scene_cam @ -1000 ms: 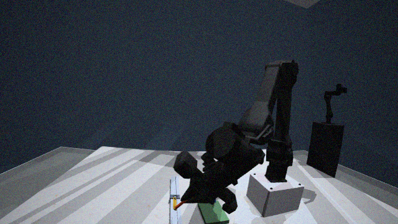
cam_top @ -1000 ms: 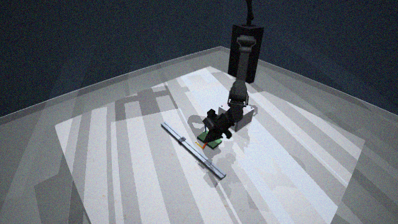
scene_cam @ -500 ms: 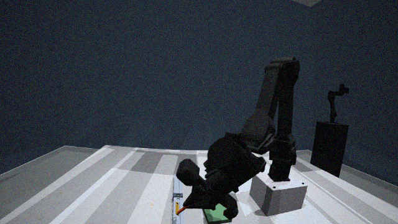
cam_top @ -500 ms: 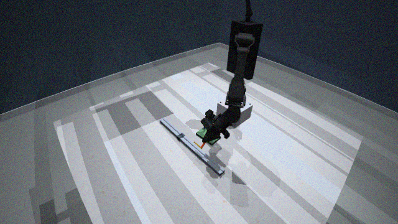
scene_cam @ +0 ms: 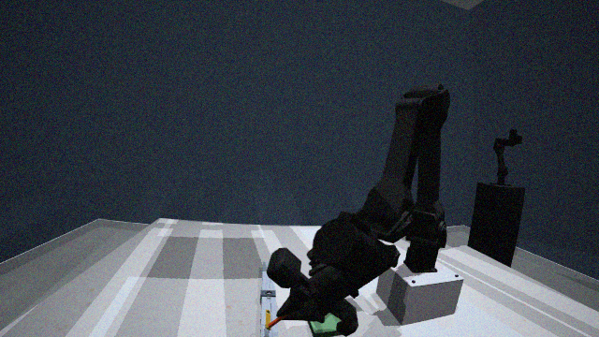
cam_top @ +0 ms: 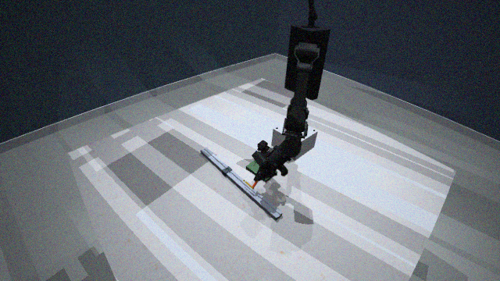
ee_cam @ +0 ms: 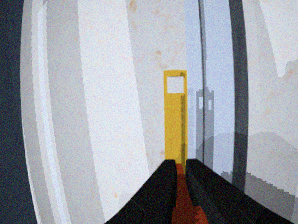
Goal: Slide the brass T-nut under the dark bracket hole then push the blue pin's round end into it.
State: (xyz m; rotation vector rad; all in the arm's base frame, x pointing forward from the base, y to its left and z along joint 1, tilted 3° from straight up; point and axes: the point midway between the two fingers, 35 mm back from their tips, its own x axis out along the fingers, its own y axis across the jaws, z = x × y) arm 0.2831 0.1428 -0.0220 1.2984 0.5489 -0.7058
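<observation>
Now: gripper tip 40 mm short of the aluminum rail, 120 mm to the left of it and 50 mm above it. Also, from my gripper tip: blue pin: 100 mm behind, 130 mm to the right, 40 mm below; then green tray: 90 mm behind, 100 mm to the right, 60 mm below; then brass T-nut: 20 mm to the right.
</observation>
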